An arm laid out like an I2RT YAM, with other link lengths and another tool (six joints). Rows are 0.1 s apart.
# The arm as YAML. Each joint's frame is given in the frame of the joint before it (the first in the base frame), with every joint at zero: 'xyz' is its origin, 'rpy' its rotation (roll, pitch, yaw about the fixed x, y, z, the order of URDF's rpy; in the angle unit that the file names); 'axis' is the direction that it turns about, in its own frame. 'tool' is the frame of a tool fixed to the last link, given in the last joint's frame.
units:
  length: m
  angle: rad
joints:
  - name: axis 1
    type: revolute
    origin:
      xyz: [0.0, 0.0, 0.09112]
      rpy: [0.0, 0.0, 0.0]
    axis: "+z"
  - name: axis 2
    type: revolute
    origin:
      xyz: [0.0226, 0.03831, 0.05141]
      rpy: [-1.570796, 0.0, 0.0]
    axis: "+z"
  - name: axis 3
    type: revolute
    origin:
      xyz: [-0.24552, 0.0, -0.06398]
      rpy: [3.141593, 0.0, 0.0]
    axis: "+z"
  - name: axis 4
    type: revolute
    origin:
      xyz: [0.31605, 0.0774, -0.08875]
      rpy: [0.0, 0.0, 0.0]
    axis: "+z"
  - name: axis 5
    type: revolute
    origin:
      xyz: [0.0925, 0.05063, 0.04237]
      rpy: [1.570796, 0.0, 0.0]
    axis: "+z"
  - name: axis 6
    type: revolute
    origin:
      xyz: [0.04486, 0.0, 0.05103]
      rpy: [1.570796, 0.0, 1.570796]
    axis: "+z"
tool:
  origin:
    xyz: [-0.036, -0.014, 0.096]
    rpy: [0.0, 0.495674, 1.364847]
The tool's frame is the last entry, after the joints.
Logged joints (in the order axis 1, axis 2, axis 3, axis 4, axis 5, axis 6), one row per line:
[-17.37 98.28 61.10 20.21 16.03 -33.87]
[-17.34 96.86 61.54 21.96 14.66 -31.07]
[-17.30 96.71 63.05 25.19 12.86 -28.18]
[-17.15 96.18 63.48 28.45 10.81 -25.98]
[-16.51 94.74 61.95 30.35 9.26 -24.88]
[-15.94 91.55 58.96 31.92 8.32 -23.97]
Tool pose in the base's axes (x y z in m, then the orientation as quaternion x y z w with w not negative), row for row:
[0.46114 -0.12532 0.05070 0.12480 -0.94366 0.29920 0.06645]
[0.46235 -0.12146 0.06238 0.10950 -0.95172 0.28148 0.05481]
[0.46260 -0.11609 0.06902 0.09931 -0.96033 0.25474 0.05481]
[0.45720 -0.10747 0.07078 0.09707 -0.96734 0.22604 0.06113]
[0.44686 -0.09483 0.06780 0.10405 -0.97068 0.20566 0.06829]
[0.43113 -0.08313 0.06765 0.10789 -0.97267 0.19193 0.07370]
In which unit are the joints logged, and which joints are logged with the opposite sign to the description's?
The joints are logged in degrees. Opposite sign: axis 4.
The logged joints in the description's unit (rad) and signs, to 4 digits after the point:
[-0.3032 1.7153 1.0664 -0.3527 0.2798 -0.5911]
[-0.3026 1.6905 1.0741 -0.3833 0.2559 -0.5423]
[-0.3019 1.6879 1.1004 -0.4396 0.2244 -0.4918]
[-0.2993 1.6787 1.1079 -0.4965 0.1887 -0.4534]
[-0.2882 1.6535 1.0812 -0.5297 0.1616 -0.4342]
[-0.2782 1.5978 1.0290 -0.5571 0.1452 -0.4184]

